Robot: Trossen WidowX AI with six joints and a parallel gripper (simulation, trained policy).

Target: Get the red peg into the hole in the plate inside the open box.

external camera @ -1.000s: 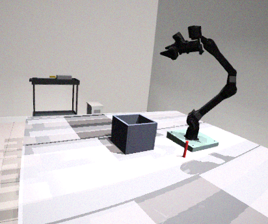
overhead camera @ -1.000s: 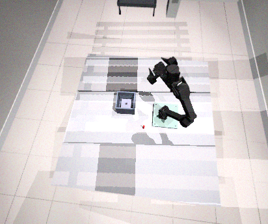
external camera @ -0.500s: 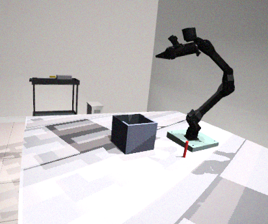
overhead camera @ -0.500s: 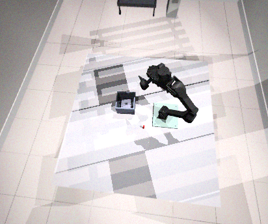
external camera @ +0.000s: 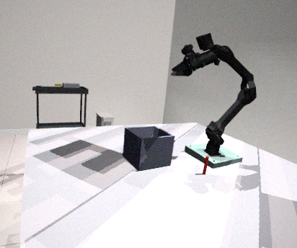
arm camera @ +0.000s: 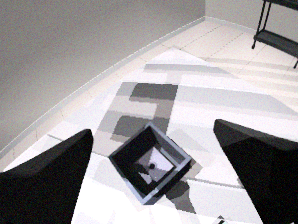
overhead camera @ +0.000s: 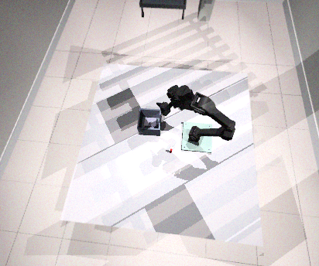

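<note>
My gripper tip is 36 cm above the red peg, 20 cm to the right of it and 10 cm past it. From my gripper tip the other things lie so: pale plate (35 cm below, 9 cm ahead, 2 cm to the left).
</note>
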